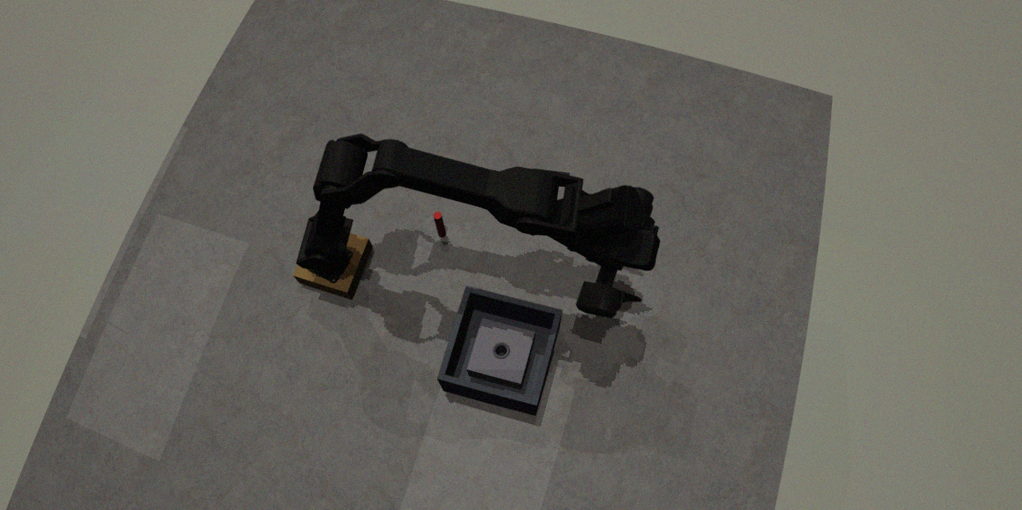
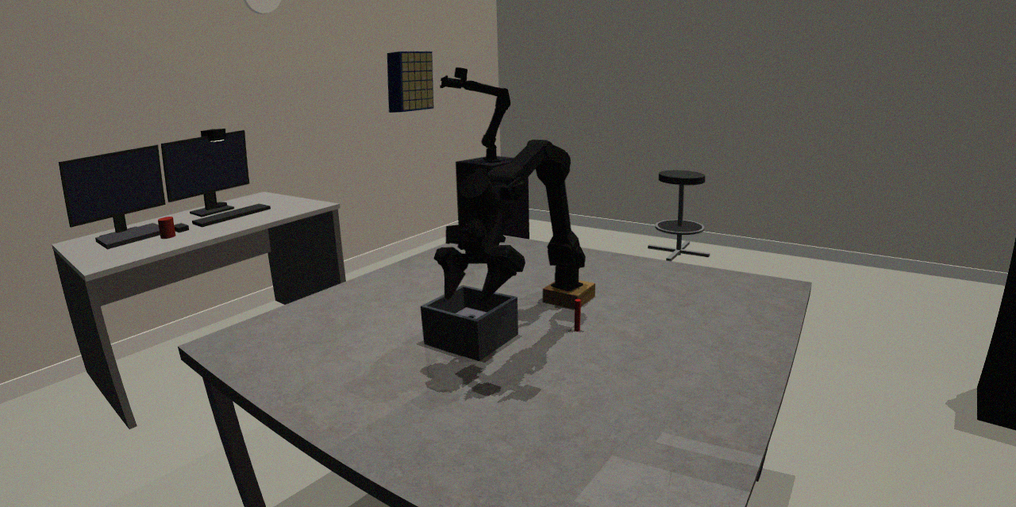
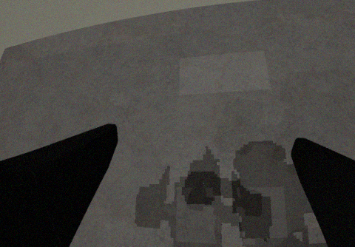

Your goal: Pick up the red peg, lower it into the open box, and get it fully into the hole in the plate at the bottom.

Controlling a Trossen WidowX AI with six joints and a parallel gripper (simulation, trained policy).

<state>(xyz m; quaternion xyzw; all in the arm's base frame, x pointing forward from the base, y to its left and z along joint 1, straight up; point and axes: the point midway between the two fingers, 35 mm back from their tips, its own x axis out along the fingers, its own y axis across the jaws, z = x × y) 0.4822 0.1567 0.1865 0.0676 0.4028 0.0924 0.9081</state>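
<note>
The red peg lies 36 cm behind my gripper tip, 2 cm to the right of it and 16 cm below it. From my gripper tip the other things lie so: dark box 16 cm behind, 17 cm to the right, 17 cm below; then plate 16 cm behind, 17 cm to the right, 15 cm below.
</note>
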